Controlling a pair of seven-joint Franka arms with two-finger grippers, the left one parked.
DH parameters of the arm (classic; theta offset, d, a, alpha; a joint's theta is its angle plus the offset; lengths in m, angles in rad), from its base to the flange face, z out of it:
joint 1: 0 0.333 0 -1.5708
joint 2: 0 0 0 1.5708
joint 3: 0 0.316 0.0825 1.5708
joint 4: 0 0 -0.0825 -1.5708
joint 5: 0 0.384 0 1.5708
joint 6: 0 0 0.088 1.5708
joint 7: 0 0.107 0 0
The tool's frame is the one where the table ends.
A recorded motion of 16 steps. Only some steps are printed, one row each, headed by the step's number.
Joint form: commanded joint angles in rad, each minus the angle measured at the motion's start. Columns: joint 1, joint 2, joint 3, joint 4, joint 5, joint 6, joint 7.
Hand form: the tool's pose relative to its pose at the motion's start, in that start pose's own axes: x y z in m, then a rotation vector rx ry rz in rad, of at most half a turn. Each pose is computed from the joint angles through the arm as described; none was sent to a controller.
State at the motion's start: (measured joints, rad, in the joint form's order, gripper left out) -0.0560 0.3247 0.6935 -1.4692 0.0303 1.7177 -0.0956
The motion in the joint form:
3: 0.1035 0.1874 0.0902 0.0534 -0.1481 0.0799 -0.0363
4: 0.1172 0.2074 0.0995 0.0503 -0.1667 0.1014 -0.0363
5: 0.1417 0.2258 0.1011 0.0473 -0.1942 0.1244 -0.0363
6: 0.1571 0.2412 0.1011 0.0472 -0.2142 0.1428 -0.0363
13: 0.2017 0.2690 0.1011 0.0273 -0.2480 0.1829 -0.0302
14: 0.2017 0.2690 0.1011 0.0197 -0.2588 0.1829 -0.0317
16: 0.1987 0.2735 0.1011 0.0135 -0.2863 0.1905 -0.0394
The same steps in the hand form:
3: 0.0437 -0.0594 0.0751 0.0063 -0.0259 -0.2143
4: 0.0477 -0.0684 0.0866 0.0058 -0.0237 -0.2372
5: 0.0517 -0.0802 0.0995 -0.0066 -0.0222 -0.2668
6: 0.0550 -0.0862 0.1086 -0.0147 -0.0182 -0.2847
13: 0.0573 -0.1106 0.1364 -0.0247 -0.0268 -0.3315
14: 0.0561 -0.1103 0.1400 -0.0347 -0.0339 -0.3381
16: 0.0566 -0.1062 0.1440 -0.0570 -0.0343 -0.3529

